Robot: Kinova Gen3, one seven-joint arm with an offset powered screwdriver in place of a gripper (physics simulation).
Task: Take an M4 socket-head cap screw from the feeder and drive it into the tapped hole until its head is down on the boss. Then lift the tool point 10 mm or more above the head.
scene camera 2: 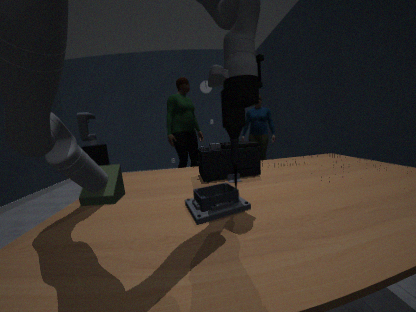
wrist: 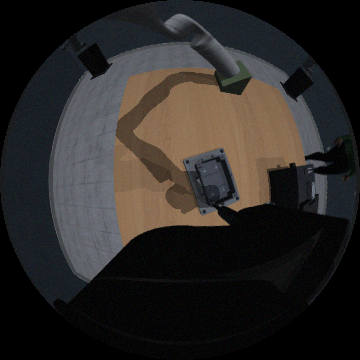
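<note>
The screwdriver [scene camera 2: 236, 187] [wrist: 214, 204] points down, its thin bit ending at the housing's right end in the scene view and by its lower wall in the wrist view. Whether the tip touches anything, or carries a screw, is too small and dark to tell. The dark open-topped housing [scene camera 2: 219, 200] [wrist: 230, 181] sits on a grey plate [scene camera 2: 220, 214] [wrist: 191, 171] with holes at its corners. The tapped hole and its boss cannot be made out. The black feeder [scene camera 2: 220, 166] [wrist: 283, 187] stands beyond the plate; no single screw can be told on it.
The wooden table [scene camera 2: 310, 215] [wrist: 165, 115] carries a green block [scene camera 2: 99, 198] [wrist: 234, 89] under the arm's grey base links [scene camera 2: 82, 167] [wrist: 212, 50]. The arm's shadow crosses the table and part of the plate. Two people [scene camera 2: 182, 117] [scene camera 2: 258, 122] stand behind the table.
</note>
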